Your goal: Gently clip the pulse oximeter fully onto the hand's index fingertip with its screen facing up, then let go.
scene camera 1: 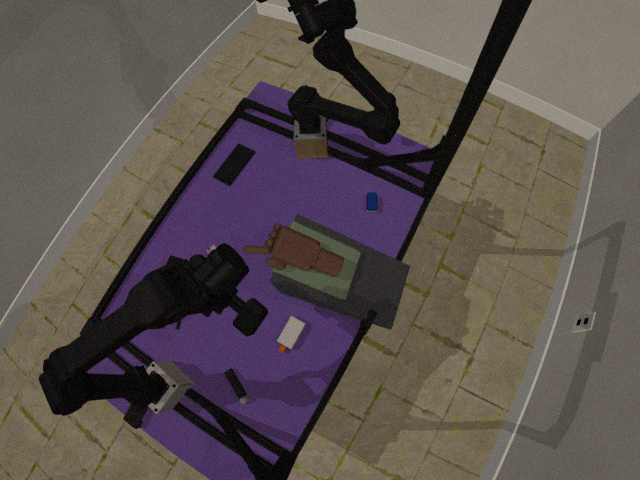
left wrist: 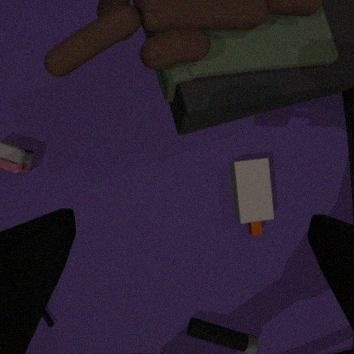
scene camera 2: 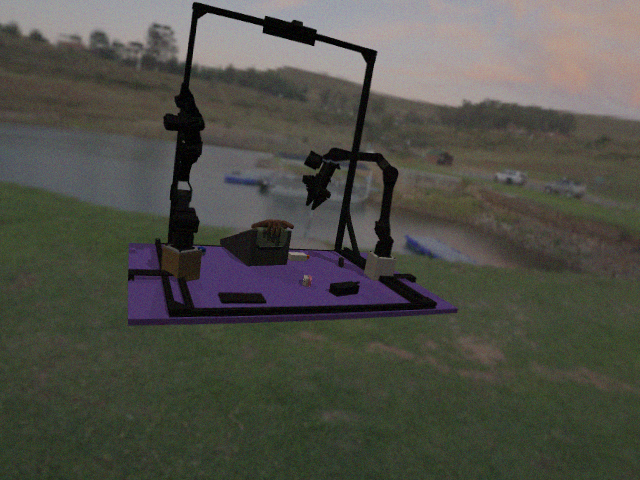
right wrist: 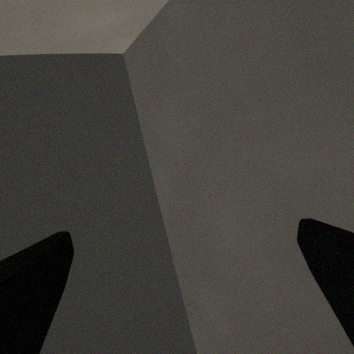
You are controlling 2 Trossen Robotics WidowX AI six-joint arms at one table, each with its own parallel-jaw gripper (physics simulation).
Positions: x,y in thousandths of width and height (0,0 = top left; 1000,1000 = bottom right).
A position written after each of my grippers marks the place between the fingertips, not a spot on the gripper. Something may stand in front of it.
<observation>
My left gripper (scene camera 1: 377,609) is open, holding nothing. My right gripper (scene camera 2: 291,189) is open, with nothing in its grasp. The table carries a white box with orange end (left wrist: 708,507). Further things: an index finger (left wrist: 301,86).
My left gripper is seen too in the left wrist view (left wrist: 549,631). My right gripper shows as well in the right wrist view (right wrist: 527,668). The right wrist view misses the white box with orange end: it is out of frame.
</observation>
